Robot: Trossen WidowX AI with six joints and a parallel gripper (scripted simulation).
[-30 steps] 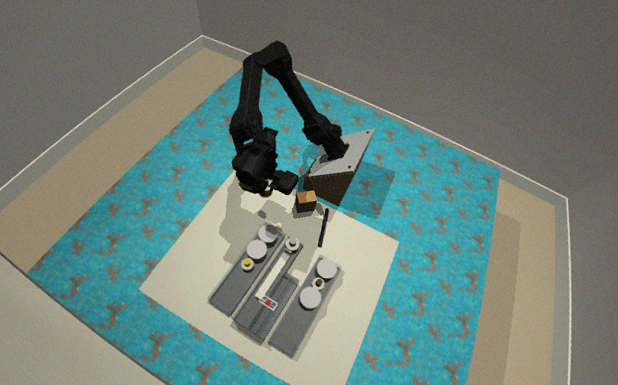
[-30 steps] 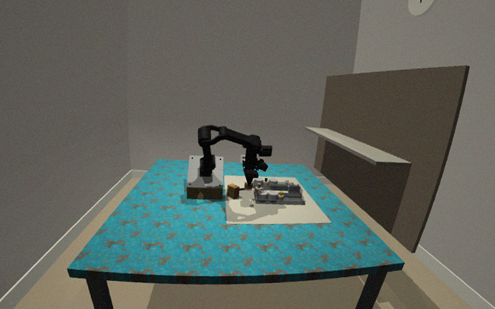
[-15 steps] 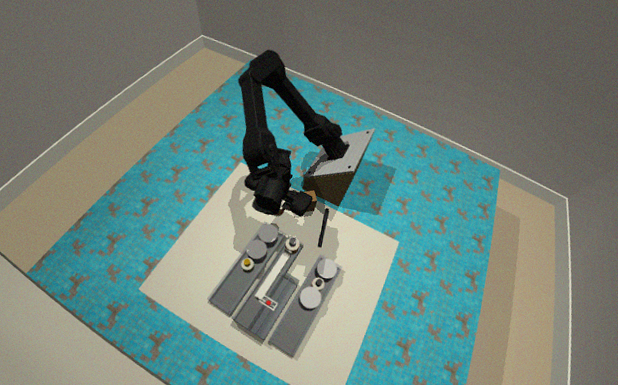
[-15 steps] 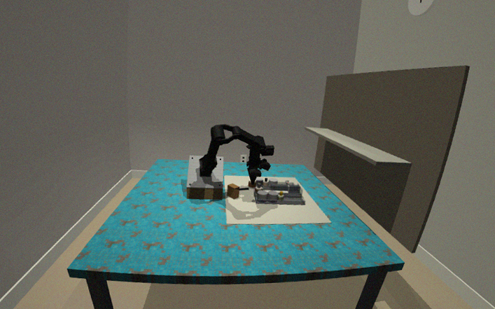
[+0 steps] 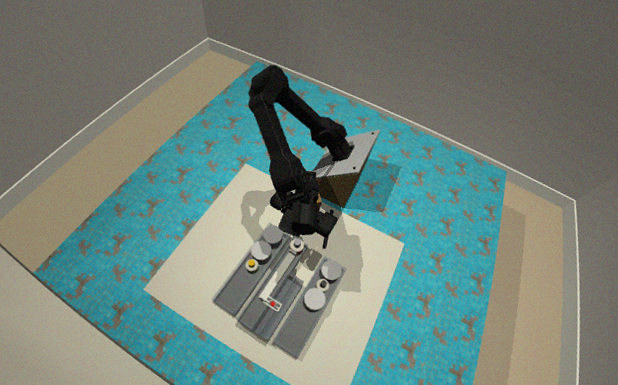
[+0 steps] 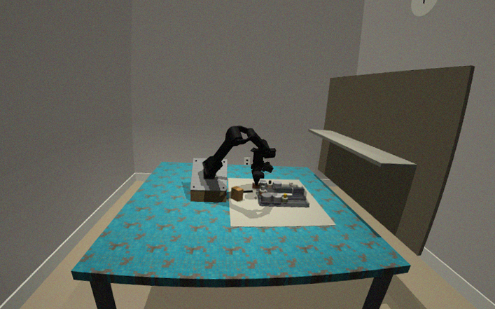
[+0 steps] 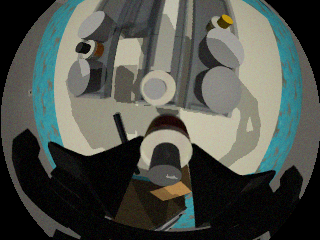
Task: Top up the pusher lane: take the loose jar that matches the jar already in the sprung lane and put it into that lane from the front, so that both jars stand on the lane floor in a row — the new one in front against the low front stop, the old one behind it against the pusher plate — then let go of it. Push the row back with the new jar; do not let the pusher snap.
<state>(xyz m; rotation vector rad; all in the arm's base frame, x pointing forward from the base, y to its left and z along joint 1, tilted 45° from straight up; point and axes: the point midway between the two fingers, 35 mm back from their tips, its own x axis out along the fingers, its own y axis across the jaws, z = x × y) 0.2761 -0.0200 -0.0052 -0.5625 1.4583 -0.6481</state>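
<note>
Right now my gripper tip is 70 mm past the black rod, 70 mm to the right of it and 80 mm above it. The rest, counted from my gripper tip: red dot 240 mm ahead, 40 mm to the left, 20 mm below; brown block 110 mm behind, 20 mm to the right, 60 mm below.
</note>
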